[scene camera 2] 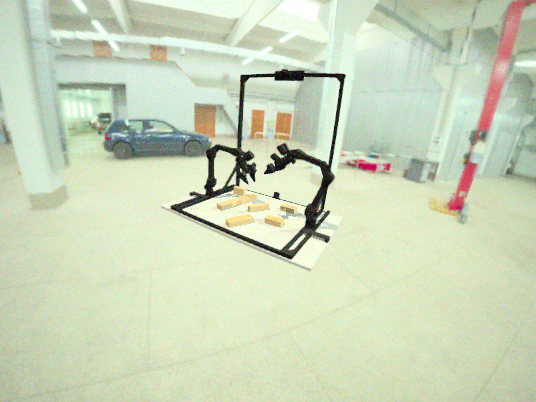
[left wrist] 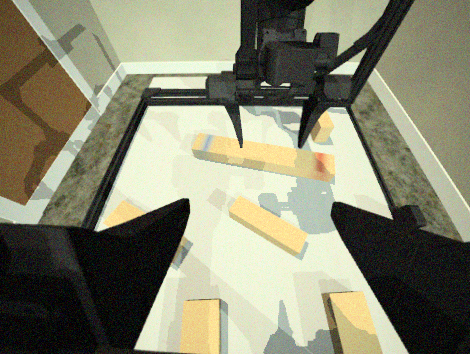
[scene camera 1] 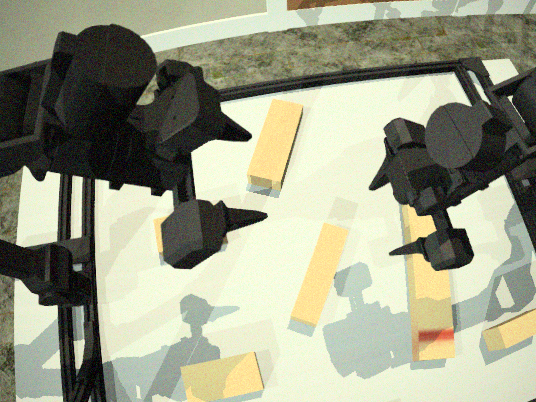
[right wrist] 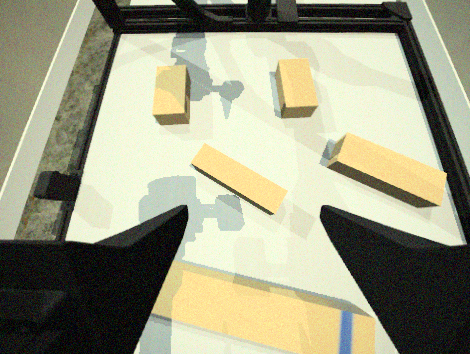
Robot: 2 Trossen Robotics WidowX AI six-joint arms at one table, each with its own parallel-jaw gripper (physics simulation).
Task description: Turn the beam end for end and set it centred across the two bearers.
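Places are measured from the left arm's base along level axes (x back, y left, z down), in metres.
Where they show: left gripper, fingertip midpoint: (scene camera 2: 267,172) (left wrist: 260,206) (scene camera 1: 257,175); right gripper, fingertip midpoint: (scene camera 2: 251,183) (left wrist: 270,147) (scene camera 1: 380,221) (right wrist: 253,211); left arm's base, origin of the base link: (scene camera 2: 310,227) (scene camera 1: 74,289) (right wrist: 258,13); right arm's base, origin of the base link: (scene camera 2: 209,194) (left wrist: 245,94).
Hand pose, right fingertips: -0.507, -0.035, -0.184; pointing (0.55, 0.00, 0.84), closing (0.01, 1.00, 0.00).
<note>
Each offset is from my right fingertips to the top centre of the thing, as dx, dy, dz.
The long wooden beam {-0.127, -0.010, +0.165} (scene camera 1: 432,285) (scene camera 2: 227,204) (left wrist: 260,155) (right wrist: 250,310) lies flat on the table. Its red band is at the near end in scene camera 1; its blue band is at the other end, hidden there but seen in both wrist views. Two short blocks, probably the bearers, lie apart from it: one {+0.256, -0.153, +0.165} (scene camera 1: 222,375) (left wrist: 352,320) (right wrist: 171,92), and one {+0.274, +0.108, +0.165} (scene camera 1: 159,235) (left wrist: 201,325) (right wrist: 296,87) mostly hidden behind my left gripper in scene camera 1. My left gripper (scene camera 1: 258,176) (left wrist: 260,206) is open, above the table. My right gripper (scene camera 1: 381,221) (left wrist: 270,147) (right wrist: 253,211) is open, above and beside the beam.
A thin block {+0.069, -0.012, +0.159} (scene camera 1: 320,275) (left wrist: 267,225) (right wrist: 240,177) lies between the short blocks and the beam. A thicker block {+0.091, +0.257, +0.165} (scene camera 1: 275,145) (right wrist: 387,170) lies near the far edge in scene camera 1. Another block {-0.253, -0.191, +0.140} (scene camera 1: 512,330) (left wrist: 324,127) lies beyond the beam. A black frame surrounds the table.
</note>
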